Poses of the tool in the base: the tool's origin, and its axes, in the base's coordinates. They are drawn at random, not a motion.
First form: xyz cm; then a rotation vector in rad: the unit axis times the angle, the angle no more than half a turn.
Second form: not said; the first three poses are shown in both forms.
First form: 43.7 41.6 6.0 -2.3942 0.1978 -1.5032
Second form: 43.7 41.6 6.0 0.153 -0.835 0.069 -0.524
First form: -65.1 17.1 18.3 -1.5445 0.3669 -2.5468
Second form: -65.1 17.1 18.3 0.070 -0.513 0.122 -0.847
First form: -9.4 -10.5 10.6 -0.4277 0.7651 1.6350
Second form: -9.4 -10.5 10.6 0.600 -0.184 0.330 0.705
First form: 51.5 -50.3 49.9 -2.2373 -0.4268 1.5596
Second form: 51.5 -50.3 49.9 0.189 -0.796 -0.152 0.555
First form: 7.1 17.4 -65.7 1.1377 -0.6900 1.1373
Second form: 7.1 17.4 -65.7 0.641 0.499 -0.303 0.499
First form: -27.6 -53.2 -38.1 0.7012 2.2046 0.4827
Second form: -27.6 -53.2 -38.1 0.379 0.275 0.863 0.189
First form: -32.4 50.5 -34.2 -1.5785 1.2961 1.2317
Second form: -32.4 50.5 -34.2 0.369 -0.615 0.505 0.480
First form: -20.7 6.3 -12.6 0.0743 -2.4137 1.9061
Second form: -20.7 6.3 -12.6 0.033 0.024 -0.784 0.619
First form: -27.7 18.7 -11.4 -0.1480 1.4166 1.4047
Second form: -27.7 18.7 -11.4 0.540 -0.062 0.596 0.591
